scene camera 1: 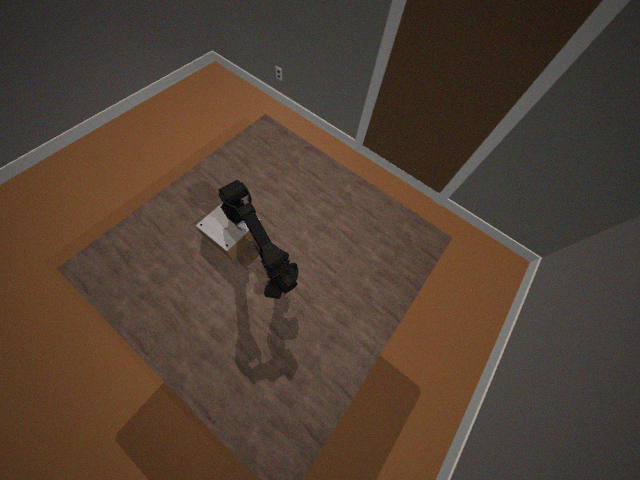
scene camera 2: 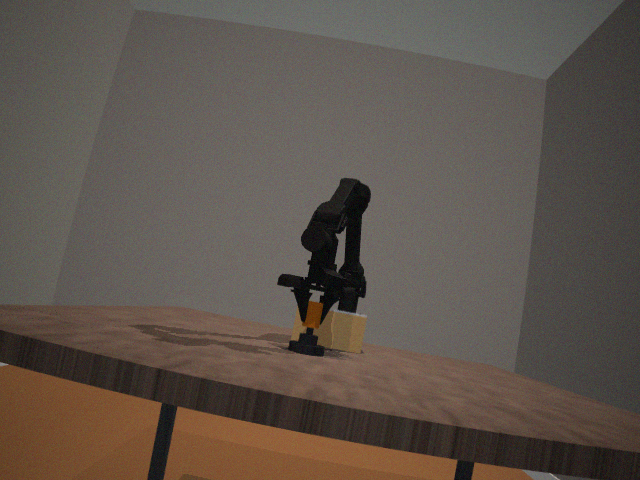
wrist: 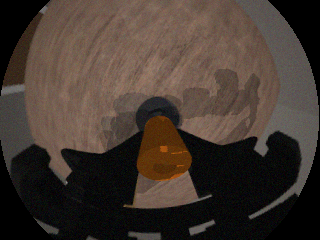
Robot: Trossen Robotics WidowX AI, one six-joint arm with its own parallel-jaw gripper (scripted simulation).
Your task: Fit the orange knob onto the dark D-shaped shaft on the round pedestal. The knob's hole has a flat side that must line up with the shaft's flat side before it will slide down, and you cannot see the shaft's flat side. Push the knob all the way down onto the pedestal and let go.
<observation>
In view: the gripper (scene camera 2: 311, 323), an orange knob (wrist: 163, 156) and a pedestal (wrist: 156, 106).
The gripper also shows in the wrist view (wrist: 160, 133).
</observation>
